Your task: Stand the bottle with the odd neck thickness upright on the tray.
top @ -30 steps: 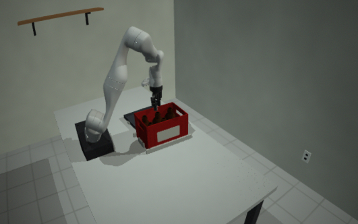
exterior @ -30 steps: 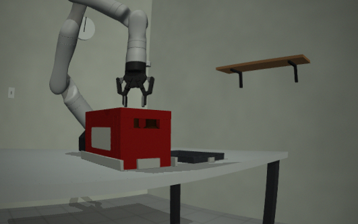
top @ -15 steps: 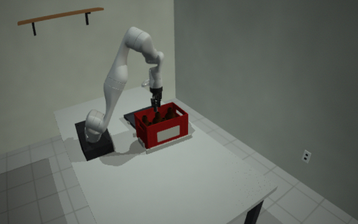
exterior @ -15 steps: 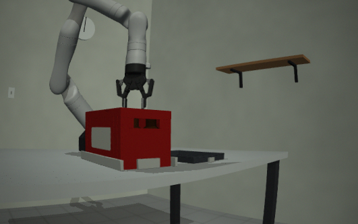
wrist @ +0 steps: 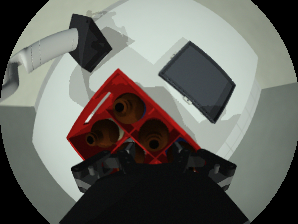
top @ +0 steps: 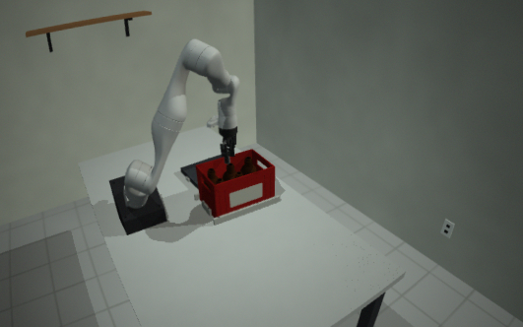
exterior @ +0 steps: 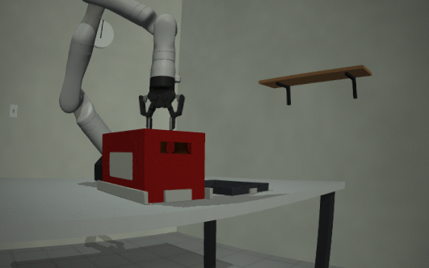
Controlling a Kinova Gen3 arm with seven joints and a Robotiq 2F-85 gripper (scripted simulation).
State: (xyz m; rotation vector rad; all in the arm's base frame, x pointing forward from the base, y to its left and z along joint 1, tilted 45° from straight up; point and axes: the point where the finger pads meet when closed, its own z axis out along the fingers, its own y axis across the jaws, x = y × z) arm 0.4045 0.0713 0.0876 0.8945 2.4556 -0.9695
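My hand is 40 mm to the left of the red crate and 120 mm above it. From my hand the other things lie so: dark tray (240 mm to the left, 190 mm below).
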